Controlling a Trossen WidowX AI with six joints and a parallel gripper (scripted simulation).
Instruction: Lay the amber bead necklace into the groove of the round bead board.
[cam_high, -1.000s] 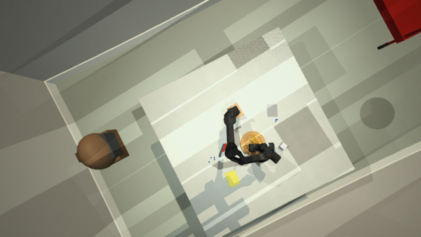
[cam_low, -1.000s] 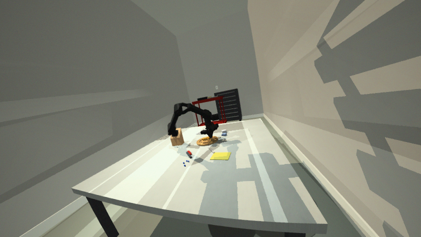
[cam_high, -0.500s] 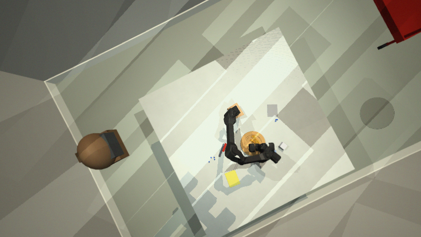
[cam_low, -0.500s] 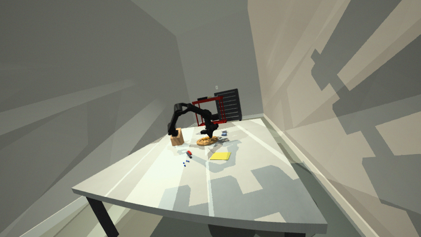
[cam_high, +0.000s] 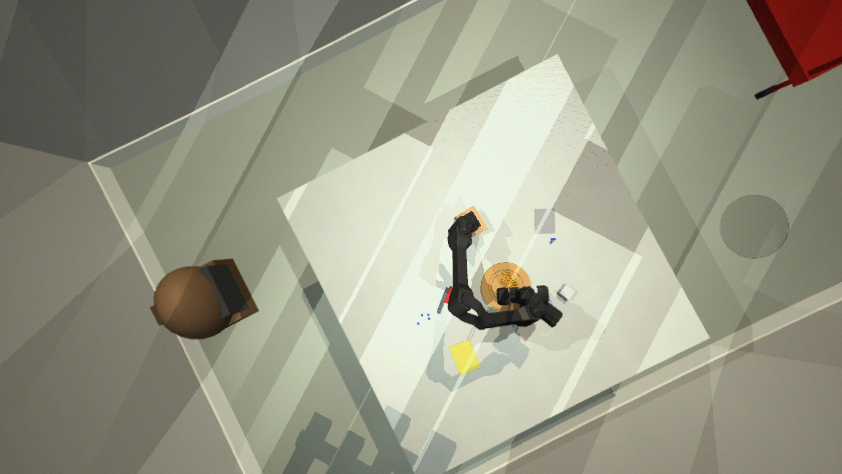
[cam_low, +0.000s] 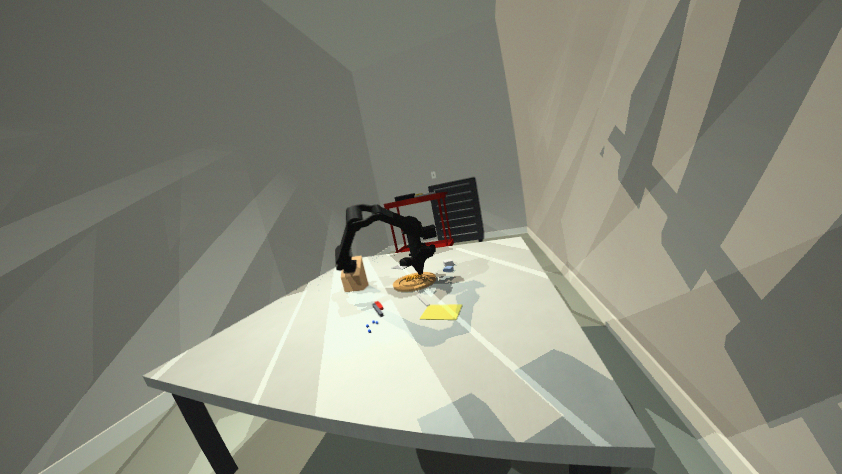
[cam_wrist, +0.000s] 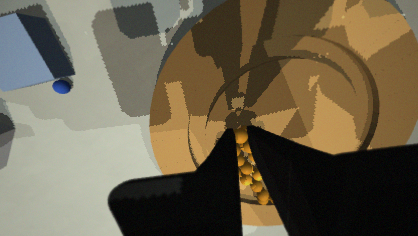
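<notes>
Now: the round bead board 30 mm behind my gripper tip, 20 mm to the right of it and 20 mm below it. The rest, counted from my gripper tip: light blue cube (120 mm ahead, 80 mm to the left, 20 mm below); red-handled tool (250 mm to the right, 120 mm behind, 20 mm below); white cube (180 mm to the left, 110 mm ahead, 20 mm below).
</notes>
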